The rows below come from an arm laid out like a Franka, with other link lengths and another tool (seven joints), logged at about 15 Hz.
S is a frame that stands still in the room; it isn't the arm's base.
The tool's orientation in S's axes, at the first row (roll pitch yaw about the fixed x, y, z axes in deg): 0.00 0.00 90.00
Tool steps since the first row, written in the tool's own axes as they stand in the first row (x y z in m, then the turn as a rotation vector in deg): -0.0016 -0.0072 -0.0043 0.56 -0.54 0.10; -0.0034 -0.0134 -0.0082 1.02 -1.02 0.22; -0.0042 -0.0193 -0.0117 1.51 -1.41 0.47; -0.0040 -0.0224 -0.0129 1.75 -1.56 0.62; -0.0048 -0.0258 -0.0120 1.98 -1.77 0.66; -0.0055 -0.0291 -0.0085 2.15 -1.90 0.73; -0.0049 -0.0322 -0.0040 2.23 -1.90 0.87; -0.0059 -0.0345 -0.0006 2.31 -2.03 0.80; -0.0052 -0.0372 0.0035 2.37 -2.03 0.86
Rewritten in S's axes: 0.0072 -0.0016 -0.0043 0.54 0.56 0.10; 0.0134 -0.0034 -0.0082 1.02 1.02 0.22; 0.0193 -0.0042 -0.0117 1.41 1.51 0.47; 0.0224 -0.0040 -0.0129 1.56 1.75 0.62; 0.0258 -0.0048 -0.0120 1.77 1.98 0.66; 0.0291 -0.0055 -0.0085 1.90 2.15 0.73; 0.0322 -0.0049 -0.0040 1.90 2.23 0.87; 0.0345 -0.0059 -0.0006 2.03 2.31 0.80; 0.0372 -0.0052 0.0035 2.03 2.37 0.86
